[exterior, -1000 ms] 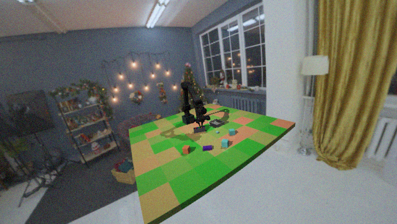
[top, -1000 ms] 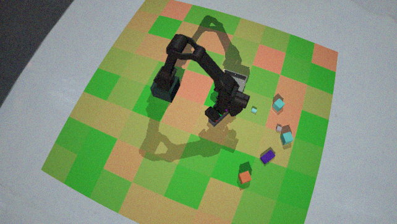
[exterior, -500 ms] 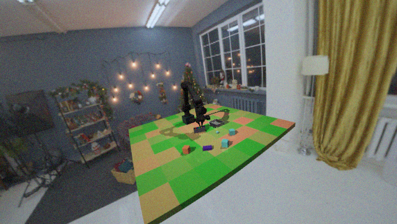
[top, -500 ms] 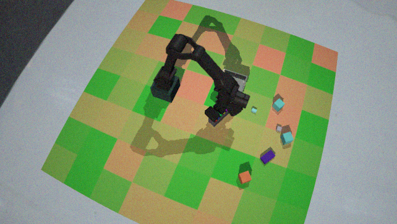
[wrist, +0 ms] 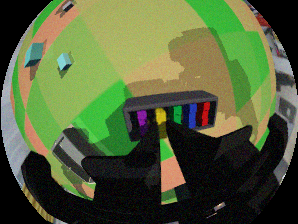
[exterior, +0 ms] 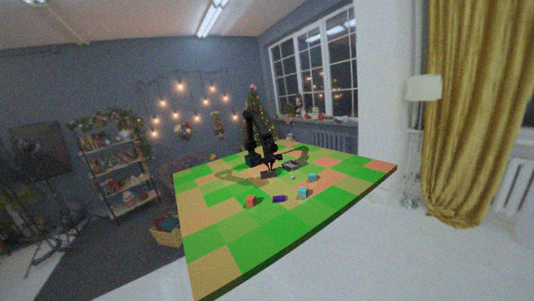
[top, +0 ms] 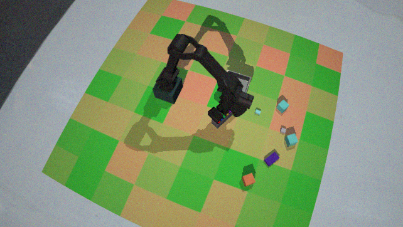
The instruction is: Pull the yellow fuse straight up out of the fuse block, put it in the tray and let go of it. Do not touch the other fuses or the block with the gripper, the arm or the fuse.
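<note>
The white tray lies 19 cm to the left of my gripper tip, 4 cm below it and 1 cm behind it. From my gripper tip the other things lie so: purple block 28 cm ahead, 12 cm to the right, 4 cm below; then cyan piece 14 cm ahead, 8 cm to the left, 4 cm below; then yellow fuse 1 cm below.
</note>
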